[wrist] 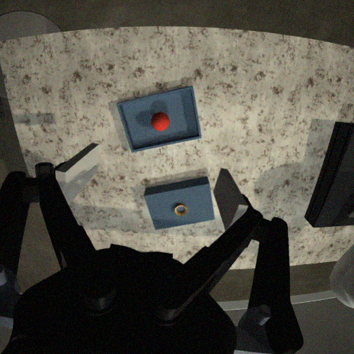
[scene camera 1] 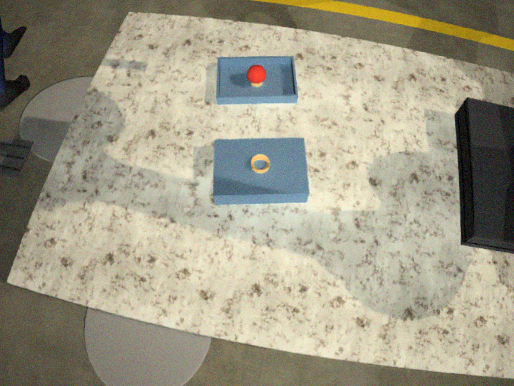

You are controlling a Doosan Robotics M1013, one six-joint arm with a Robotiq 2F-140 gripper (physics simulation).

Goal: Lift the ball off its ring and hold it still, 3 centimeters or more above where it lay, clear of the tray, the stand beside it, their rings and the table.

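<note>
A red ball (scene camera 1: 256,74) (wrist: 160,122) rests on a small tan ring (scene camera 1: 256,85) inside a shallow blue tray (scene camera 1: 257,100) (wrist: 166,145). The ring under the ball is mostly hidden in the scene view and does not show in the wrist view. A blue block-like stand (scene camera 1: 230,180) (wrist: 165,217) lies beside the tray, with a second tan ring (scene camera 1: 260,171) (wrist: 181,215) on its top. My gripper (wrist: 158,168) is wide open and empty. In the wrist view its fingers stand to either side, high above the table, with the ball between and beyond them. The gripper does not show in the scene view.
The speckled table (scene camera 1: 150,240) (wrist: 240,95) carries the tray and the stand. A large black box (scene camera 1: 487,175) (wrist: 332,185) stands at the right in both views. The arm's shadow falls across the table. A pale rounded shape (wrist: 345,277) shows at the wrist view's right edge.
</note>
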